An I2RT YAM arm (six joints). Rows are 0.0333 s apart.
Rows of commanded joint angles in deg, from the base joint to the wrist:
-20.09 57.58 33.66 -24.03 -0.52 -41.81
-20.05 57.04 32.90 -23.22 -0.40 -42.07
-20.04 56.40 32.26 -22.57 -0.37 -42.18
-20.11 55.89 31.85 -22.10 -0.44 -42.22
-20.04 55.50 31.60 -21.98 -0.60 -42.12
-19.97 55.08 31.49 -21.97 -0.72 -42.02
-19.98 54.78 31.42 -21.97 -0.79 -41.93
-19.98 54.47 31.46 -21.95 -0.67 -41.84
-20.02 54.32 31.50 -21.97 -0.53 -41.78
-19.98 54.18 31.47 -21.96 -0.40 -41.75
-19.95 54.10 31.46 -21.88 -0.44 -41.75
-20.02 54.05 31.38 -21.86 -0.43 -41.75
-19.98 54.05 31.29 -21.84 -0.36 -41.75
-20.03 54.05 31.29 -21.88 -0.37 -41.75
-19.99 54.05 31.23 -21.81 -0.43 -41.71
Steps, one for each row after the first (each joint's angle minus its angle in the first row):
0.04 -0.54 -0.76 0.81 0.12 -0.26
0.05 -1.18 -1.40 1.46 0.15 -0.37
-0.02 -1.69 -1.81 1.93 0.08 -0.41
0.05 -2.08 -2.06 2.05 -0.08 -0.31
0.12 -2.50 -2.17 2.06 -0.20 -0.21
0.11 -2.80 -2.24 2.06 -0.27 -0.12
0.11 -3.11 -2.20 2.08 -0.15 -0.03
0.07 -3.26 -2.16 2.06 -0.01 0.03
0.11 -3.40 -2.19 2.07 0.12 0.06
0.14 -3.48 -2.20 2.15 0.08 0.06
0.07 -3.53 -2.28 2.17 0.09 0.06
0.11 -3.53 -2.37 2.19 0.16 0.06
0.06 -3.53 -2.37 2.15 0.15 0.06
0.10 -3.53 -2.43 2.22 0.09 0.10

